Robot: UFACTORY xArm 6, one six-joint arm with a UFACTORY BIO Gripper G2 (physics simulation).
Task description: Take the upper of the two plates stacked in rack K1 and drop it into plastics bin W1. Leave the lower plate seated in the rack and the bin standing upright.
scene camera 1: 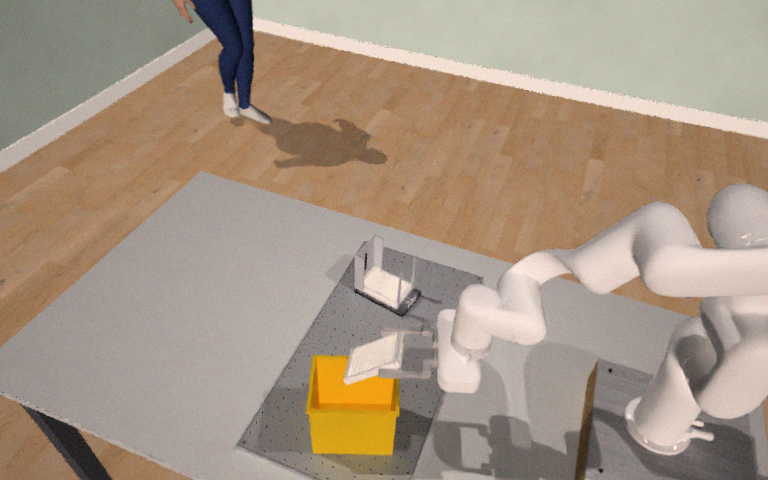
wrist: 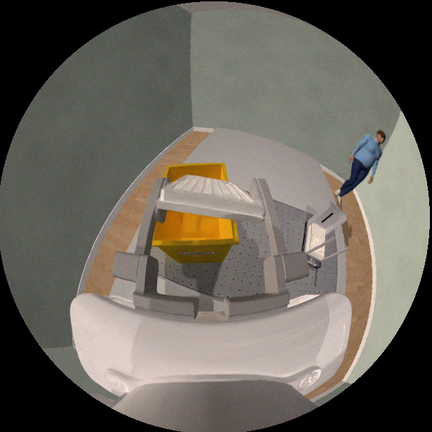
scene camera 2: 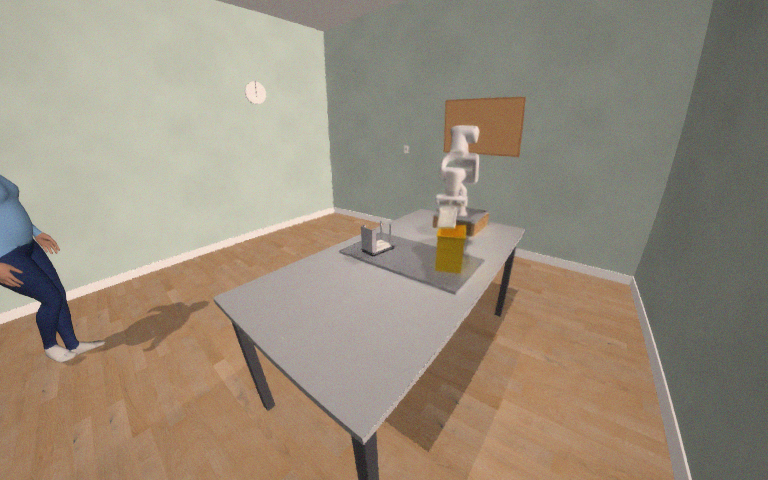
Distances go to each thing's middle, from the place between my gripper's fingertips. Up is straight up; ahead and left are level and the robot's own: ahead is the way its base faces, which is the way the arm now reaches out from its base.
Scene:
Now: the yellow plastics bin W1 point(scene camera 1: 359, 418) 40 mm ahead of my hand, 40 mm to the left of it and 160 mm below it.

